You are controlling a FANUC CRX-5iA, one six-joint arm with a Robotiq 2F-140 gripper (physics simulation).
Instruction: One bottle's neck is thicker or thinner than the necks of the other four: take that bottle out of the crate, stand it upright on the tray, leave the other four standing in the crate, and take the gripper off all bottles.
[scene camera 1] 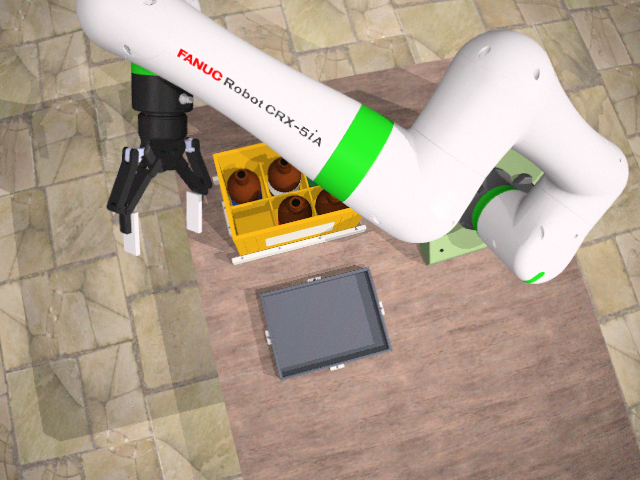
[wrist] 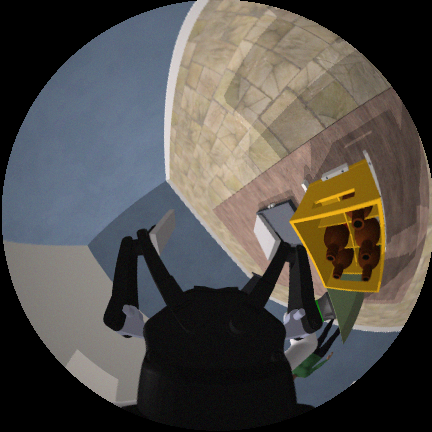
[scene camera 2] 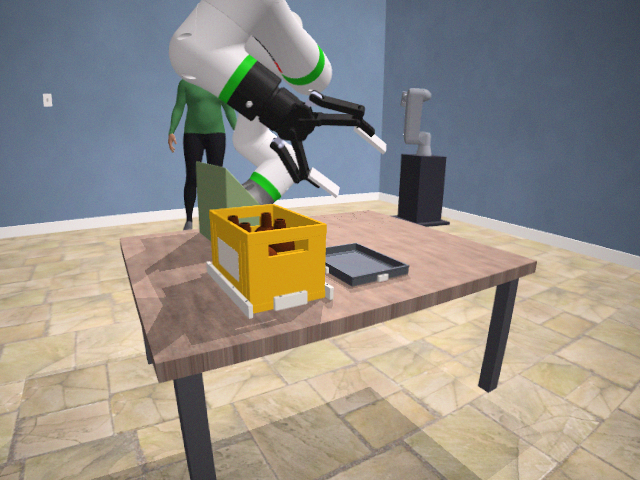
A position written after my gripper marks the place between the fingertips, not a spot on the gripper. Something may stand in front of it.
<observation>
My gripper [scene camera 1: 164, 240] is open, with nothing in its grasp. Also in view: a dark grey tray [scene camera 1: 324, 323].
My gripper shows as well in the wrist view [wrist: 215, 220] and in scene camera 2 [scene camera 2: 360, 171]. The dark grey tray also shows in the wrist view [wrist: 277, 215] and in scene camera 2 [scene camera 2: 354, 264].
</observation>
